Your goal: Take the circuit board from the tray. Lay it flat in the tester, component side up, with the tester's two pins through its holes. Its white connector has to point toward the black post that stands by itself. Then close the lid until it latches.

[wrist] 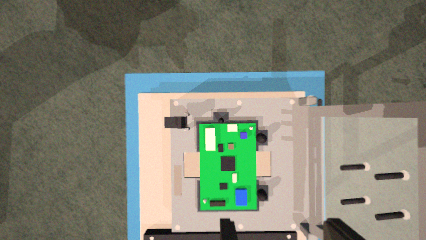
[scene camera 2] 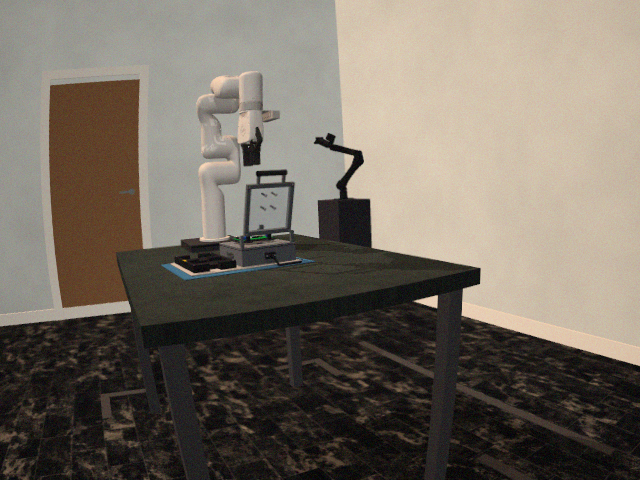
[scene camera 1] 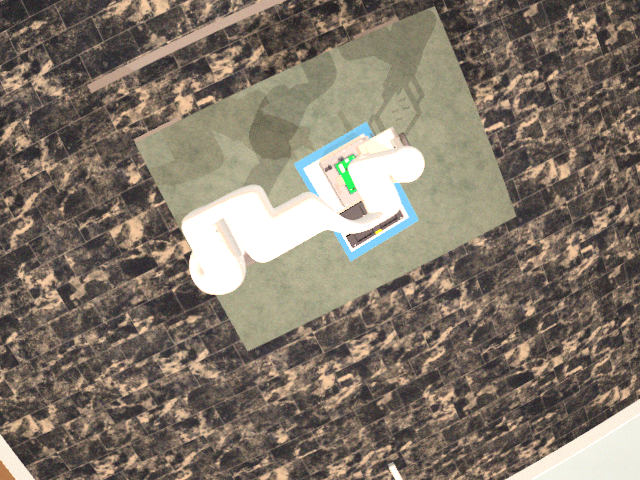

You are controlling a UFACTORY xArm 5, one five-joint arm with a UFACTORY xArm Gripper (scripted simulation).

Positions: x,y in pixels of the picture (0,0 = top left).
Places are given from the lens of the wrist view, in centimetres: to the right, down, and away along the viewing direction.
green circuit board (wrist: 227,151): 2, 4, 38
clear lid (wrist: 380,148): 15, 2, 26
The marked spots on the clear lid and the green circuit board are 17 cm apart.
